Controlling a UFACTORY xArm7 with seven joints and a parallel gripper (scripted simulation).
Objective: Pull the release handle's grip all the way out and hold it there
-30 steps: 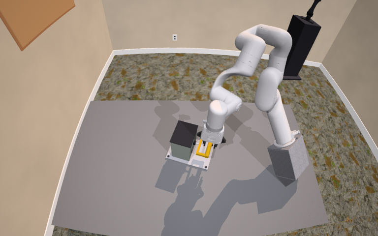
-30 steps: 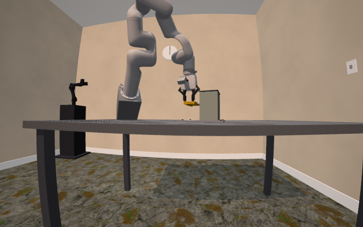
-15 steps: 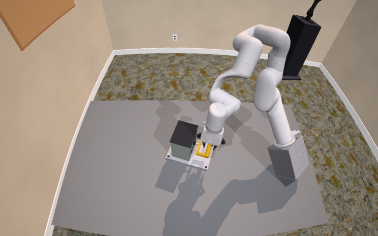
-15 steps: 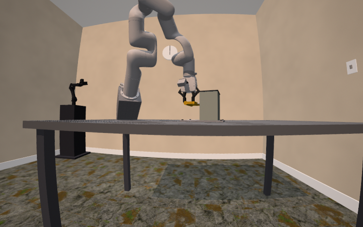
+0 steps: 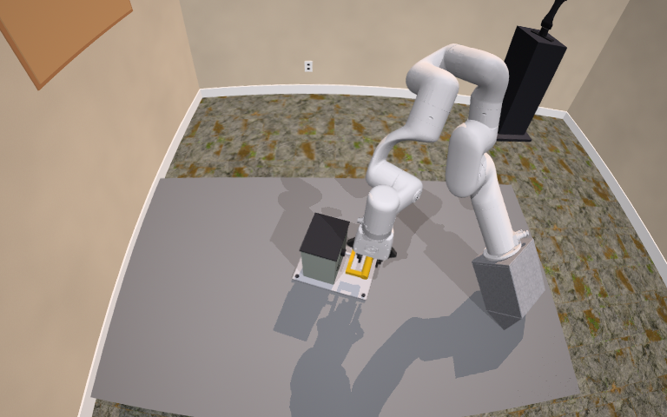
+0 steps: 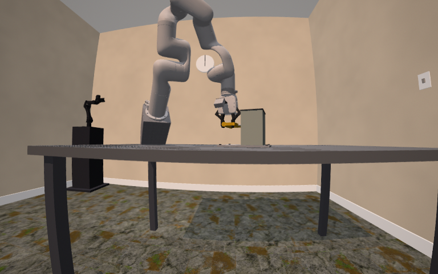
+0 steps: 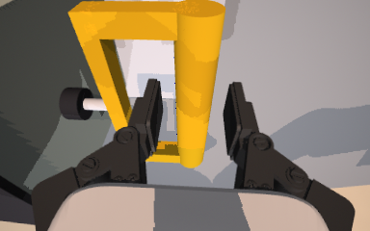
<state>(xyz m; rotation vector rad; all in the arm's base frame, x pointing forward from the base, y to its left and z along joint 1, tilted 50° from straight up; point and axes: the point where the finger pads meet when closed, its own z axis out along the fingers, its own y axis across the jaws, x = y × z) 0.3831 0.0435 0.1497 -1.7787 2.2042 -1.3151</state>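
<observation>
Now: hand 110 mm above the base plate, 90 mm short of it and 40 mm to the left of it.
</observation>
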